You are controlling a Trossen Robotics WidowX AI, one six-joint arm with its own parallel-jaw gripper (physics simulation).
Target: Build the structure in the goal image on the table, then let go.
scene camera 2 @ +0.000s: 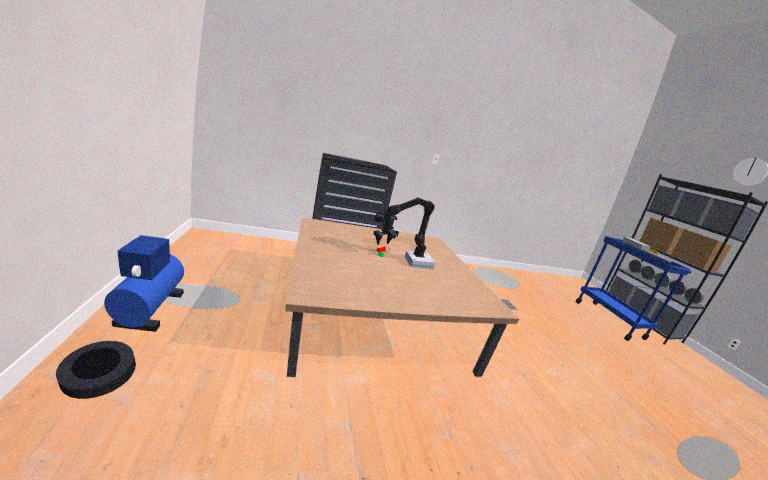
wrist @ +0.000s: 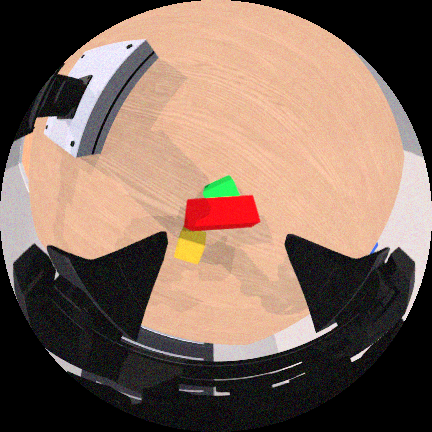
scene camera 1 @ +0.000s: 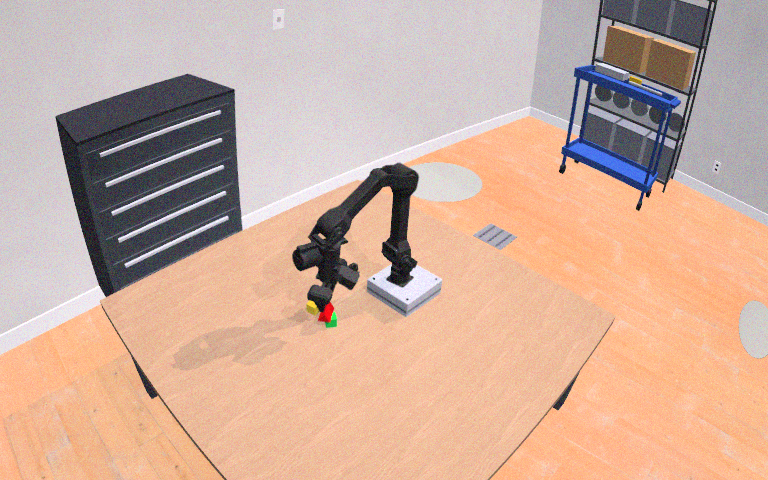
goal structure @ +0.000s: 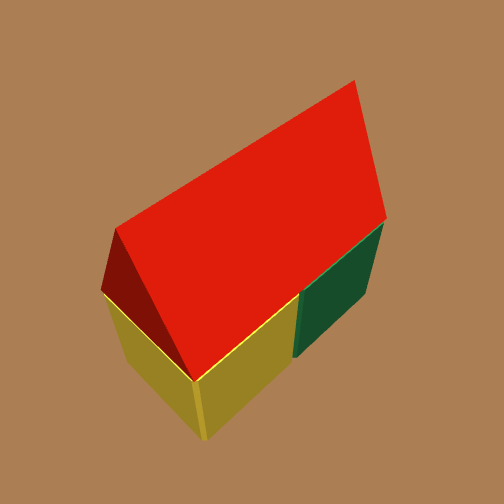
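Where they show: gripper, fingertip midpoint: (scene camera 2: 382,244) (wrist: 228,239); arm's base at its link origin: (scene camera 2: 418,255) (wrist: 72,97) (scene camera 1: 400,278).
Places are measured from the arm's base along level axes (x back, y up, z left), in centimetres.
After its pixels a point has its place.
Observation:
A red oblong block (scene camera 1: 326,312) @[z -7.0, x -27.3, y 0.2 cm] (scene camera 2: 381,249) @[z -7.1, x -26.3, y -0.7 cm] (wrist: 222,213) @[z -7.6, x -25.6, y -0.4 cm] looks tilted and partly covers a green block (scene camera 1: 331,322) @[z -5.7, x -26.6, y -3.5 cm] (scene camera 2: 381,254) @[z -5.3, x -26.2, y -3.7 cm] (wrist: 221,188) @[z -6.0, x -24.8, y -2.3 cm]; whether it rests on it is hard to tell. A yellow block (scene camera 1: 312,307) @[z -13.7, x -26.1, y -2.5 cm] (wrist: 190,247) @[z -13.9, x -24.5, y -2.3 cm] lies on the other side of the red one, near its end; any contact is unclear. My gripper (scene camera 1: 336,295) @[z -8.0, x -26.0, y 2.9 cm] (scene camera 2: 383,243) @[z -8.0, x -26.0, y 2.9 cm] (wrist: 228,239) @[z -8.0, x -26.0, y 2.9 cm] is open and empty, pointing down above the blocks. In the wrist view the yellow block shows between the fingertips, nearer the left one, and the red block is just beyond them. In scene camera 1 a finger partly hides the blocks.
The blocks are on the wooden table (scene camera 1: 396,384) @[z 22.4, x -33.2, y -5.5 cm] (scene camera 2: 362,288) @[z 37.9, x -51.6, y -5.5 cm]. The arm's pale base plate (scene camera 1: 405,291) @[z 4.9, x -4.1, y 0.0 cm] (scene camera 2: 420,260) @[z 7.8, x -2.3, y -0.3 cm] (wrist: 95,95) @[z -0.2, x -6.8, y -0.2 cm] stands close beside them. A dark drawer cabinet (scene camera 1: 164,186) (scene camera 2: 355,191) stands beyond the table edge. A blue cart (scene camera 1: 611,164) stands farther off.

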